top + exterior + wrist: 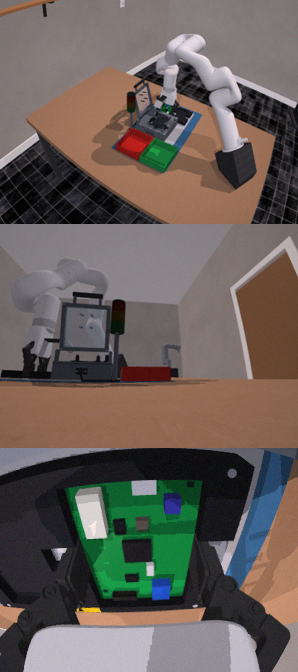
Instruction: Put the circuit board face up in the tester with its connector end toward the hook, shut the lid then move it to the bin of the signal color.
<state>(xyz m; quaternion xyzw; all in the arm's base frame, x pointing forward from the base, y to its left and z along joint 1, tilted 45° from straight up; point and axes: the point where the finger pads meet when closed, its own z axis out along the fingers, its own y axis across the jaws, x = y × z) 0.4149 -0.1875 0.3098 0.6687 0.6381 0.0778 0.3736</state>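
The tester plate is 18 cm to the left of my hand and 5 cm above it. From my hand the other things lie so: tester lid: 16 cm above, 15 cm to the left, 12 cm ahead; green circuit board: right at my hand; black latch block: 24 cm to the left, 6 cm above, 5 cm behind.
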